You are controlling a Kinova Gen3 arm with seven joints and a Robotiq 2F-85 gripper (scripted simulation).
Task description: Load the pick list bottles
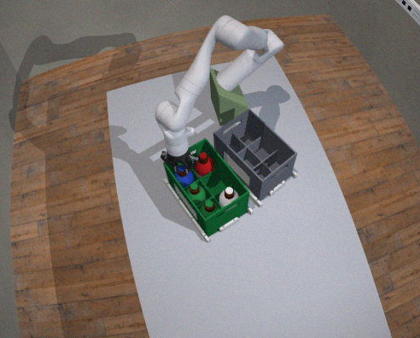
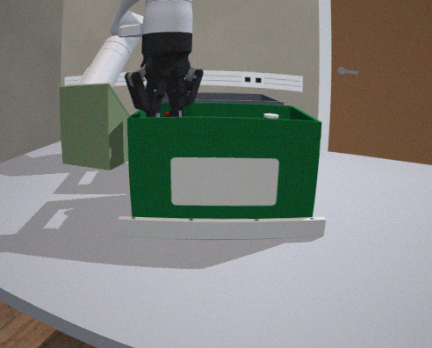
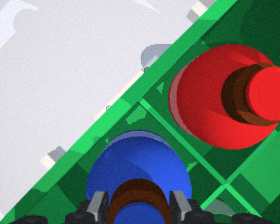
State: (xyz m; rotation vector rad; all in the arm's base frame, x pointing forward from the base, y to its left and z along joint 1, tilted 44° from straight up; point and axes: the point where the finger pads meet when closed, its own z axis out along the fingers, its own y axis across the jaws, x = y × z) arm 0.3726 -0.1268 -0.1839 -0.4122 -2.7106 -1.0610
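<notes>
My hand is 70 mm above the blue-label bottle. The rest, counted from my hand: green crate: 80 mm to the left, 70 mm below, 60 mm ahead; then white-label bottle: 150 mm to the left, 120 mm ahead, 70 mm below; then red-label bottle: 80 mm to the left, 70 mm below, 40 mm behind.
</notes>
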